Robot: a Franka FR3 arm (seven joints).
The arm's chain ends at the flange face. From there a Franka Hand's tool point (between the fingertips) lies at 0.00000 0.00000 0.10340 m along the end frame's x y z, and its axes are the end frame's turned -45 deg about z.
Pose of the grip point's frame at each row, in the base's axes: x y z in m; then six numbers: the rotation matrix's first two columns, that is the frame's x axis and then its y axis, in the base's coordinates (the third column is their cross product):
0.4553 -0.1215 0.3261 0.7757 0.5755 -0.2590 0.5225 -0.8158 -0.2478
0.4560 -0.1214 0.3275 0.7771 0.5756 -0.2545 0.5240 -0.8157 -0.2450
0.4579 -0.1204 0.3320 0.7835 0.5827 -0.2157 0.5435 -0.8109 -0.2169
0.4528 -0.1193 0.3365 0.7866 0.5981 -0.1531 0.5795 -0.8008 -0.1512
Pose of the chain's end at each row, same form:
0.4919 -0.1274 0.4226 0.9180 -0.1699 -0.3584 -0.1790 -0.9838 0.0079
0.4920 -0.1273 0.4242 0.9200 -0.1698 -0.3532 -0.1790 -0.9838 0.0067
0.4891 -0.1259 0.4304 0.9383 -0.1614 -0.3059 -0.1697 -0.9854 -0.0008
0.4748 -0.1224 0.4375 0.9660 -0.1433 -0.2152 -0.1464 -0.9892 0.0013

